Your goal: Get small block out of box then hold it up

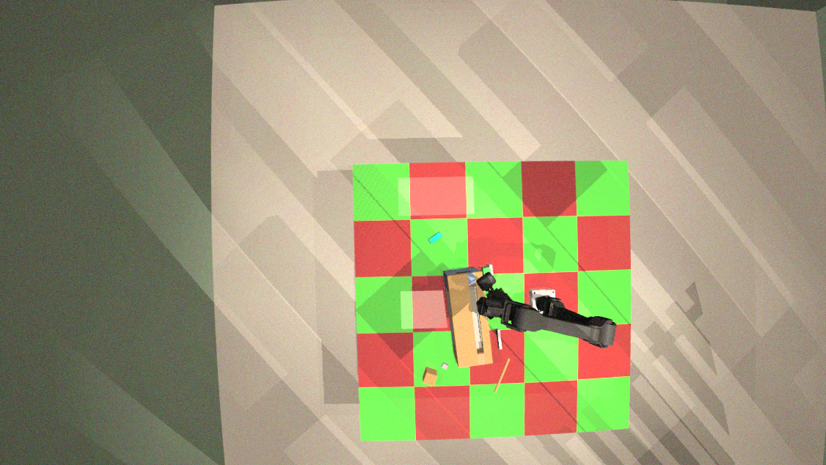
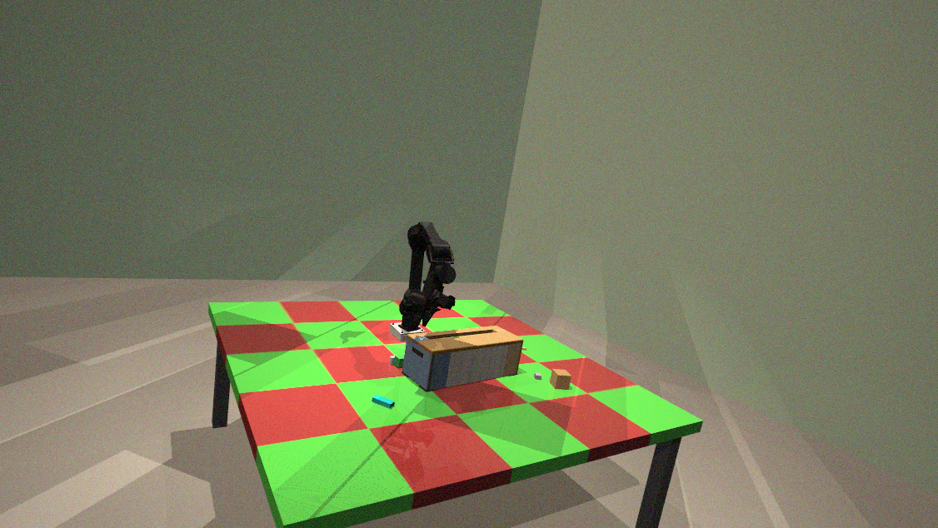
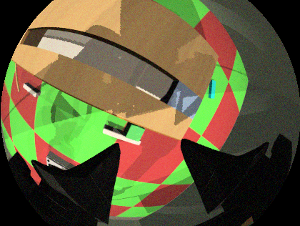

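My gripper tip is 40 mm past the green block, 30 mm to the left of it and 130 mm above it. Also, from my gripper tip: thin yellow stick 20 mm behind, 470 mm to the left, 140 mm below; tiny grey cube 230 mm ahead, 360 mm to the left, 140 mm below; brown cube 310 mm ahead, 390 mm to the left, 120 mm below.
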